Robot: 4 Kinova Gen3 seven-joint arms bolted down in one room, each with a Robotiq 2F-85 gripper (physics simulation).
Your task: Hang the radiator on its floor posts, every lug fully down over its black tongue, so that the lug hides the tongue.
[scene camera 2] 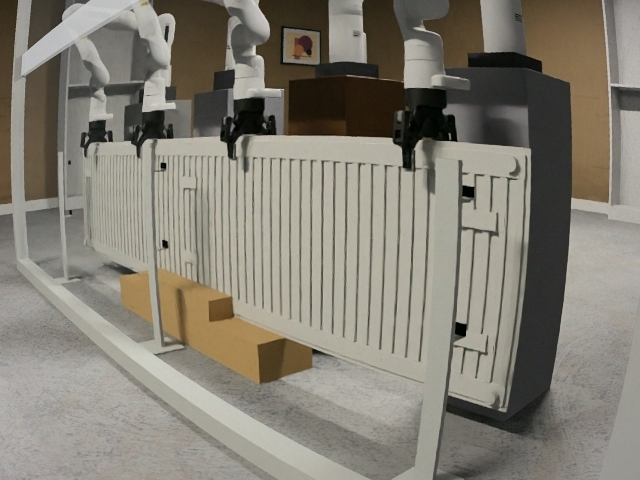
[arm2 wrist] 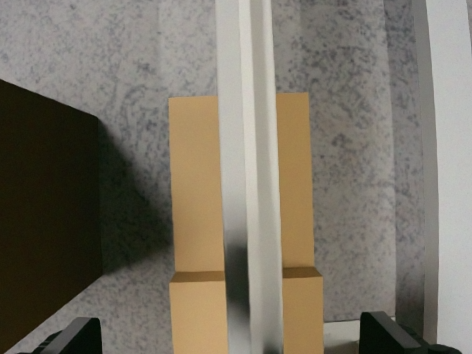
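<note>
The long white radiator (arm2 wrist: 262,150) (scene camera 2: 330,232) is upright behind the floor posts (scene camera 2: 443,289) (scene camera 2: 154,248) (scene camera 2: 63,217) in the scene view. Lugs (scene camera 2: 479,221) (scene camera 2: 471,342) (scene camera 2: 188,181) (scene camera 2: 190,257) on its face show below and beside black tongues (scene camera 2: 467,191) (scene camera 2: 461,329) (scene camera 2: 163,165) (scene camera 2: 164,243); these tongues are uncovered. Arm2's gripper (arm2 wrist: 230,334) is open, fingers apart on either side of the radiator. In the scene view the far-left (scene camera 2: 97,145), second (scene camera 2: 154,144), third (scene camera 2: 251,143) and right (scene camera 2: 430,148) grippers straddle the top edge; their rear fingertips are partly hidden.
A stepped tan block (arm2 wrist: 197,185) (scene camera 2: 206,330) lies on the floor beneath the radiator. A dark brown pedestal (arm2 wrist: 50,200) (scene camera 2: 316,105) and grey pedestals (scene camera 2: 547,206) (scene camera 2: 210,111) stand behind it. A white frame beam (arm2 wrist: 452,150) (scene camera 2: 103,322) runs along the floor in front of the posts.
</note>
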